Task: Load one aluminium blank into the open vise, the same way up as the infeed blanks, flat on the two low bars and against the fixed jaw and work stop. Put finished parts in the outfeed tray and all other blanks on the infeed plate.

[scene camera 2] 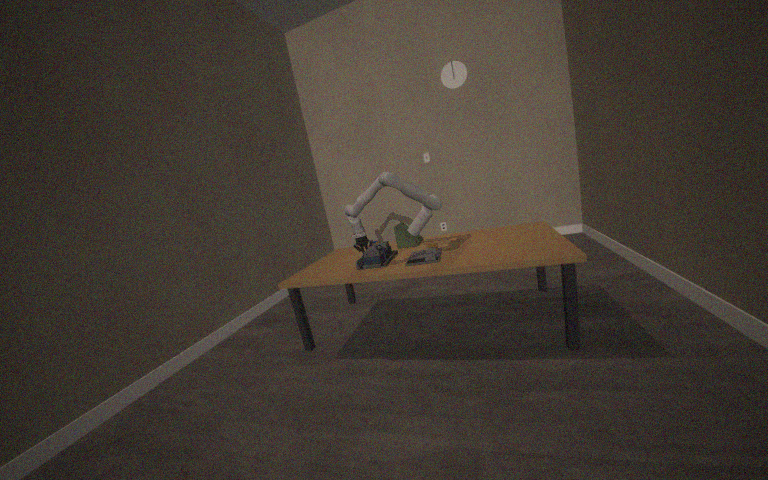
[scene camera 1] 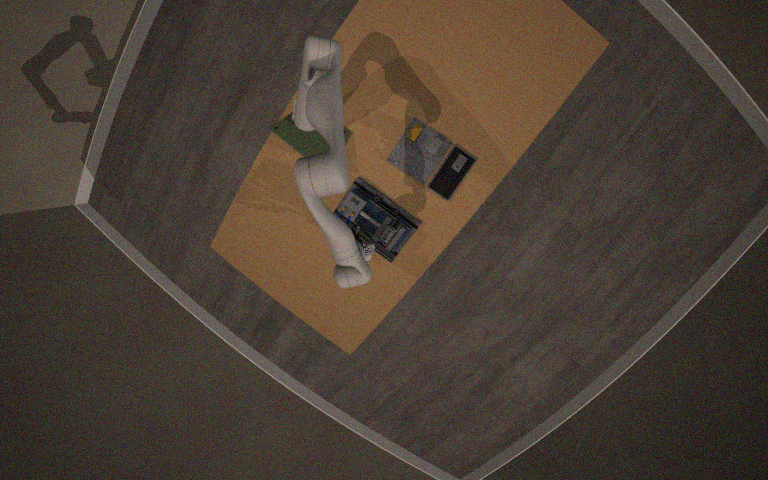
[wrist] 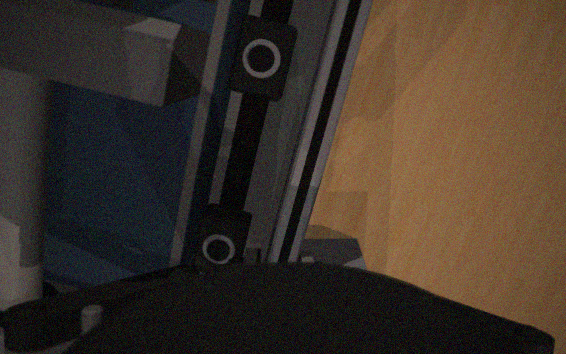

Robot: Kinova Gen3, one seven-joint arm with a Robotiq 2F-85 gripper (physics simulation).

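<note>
The vise is a dark blue and grey fixture on the wooden table; its grey edge rail fills the left of the wrist view. My gripper is low at the vise's near corner, shut on a grey aluminium blank that lies on the table right beside the vise edge. In the wrist view only the blank's top shows above my dark wrist body, and the fingertips are hidden. A pale block sits at the vise's left end.
The grey infeed plate with a yellow piece lies beyond the vise. The black outfeed tray beside it holds a small pale part. My arm's green base stands at the table edge.
</note>
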